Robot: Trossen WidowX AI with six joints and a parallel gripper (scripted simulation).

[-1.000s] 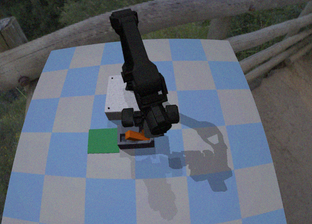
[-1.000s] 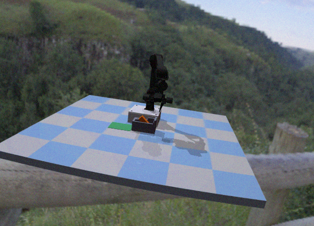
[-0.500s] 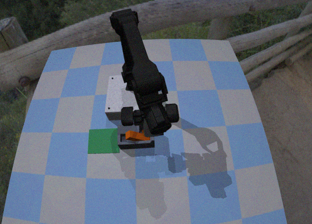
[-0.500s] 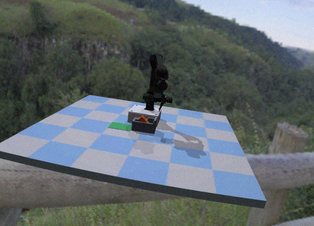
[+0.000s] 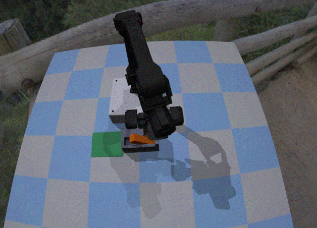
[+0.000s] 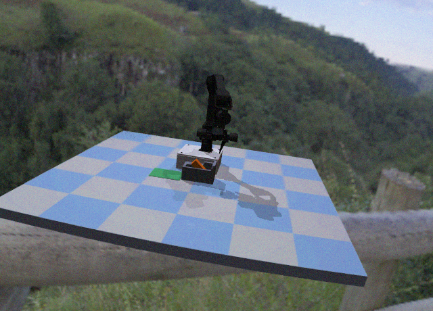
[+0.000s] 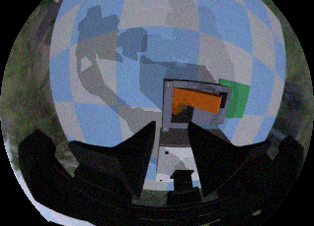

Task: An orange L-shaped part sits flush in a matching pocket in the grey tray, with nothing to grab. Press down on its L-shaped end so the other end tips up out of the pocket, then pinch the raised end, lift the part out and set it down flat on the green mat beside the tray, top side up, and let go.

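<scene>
The orange L-shaped part lies 100 mm below my gripper tip and 40 mm to the right of it. Also, from my gripper tip: green mat: 220 mm to the right, 160 mm below, 40 mm ahead.
</scene>
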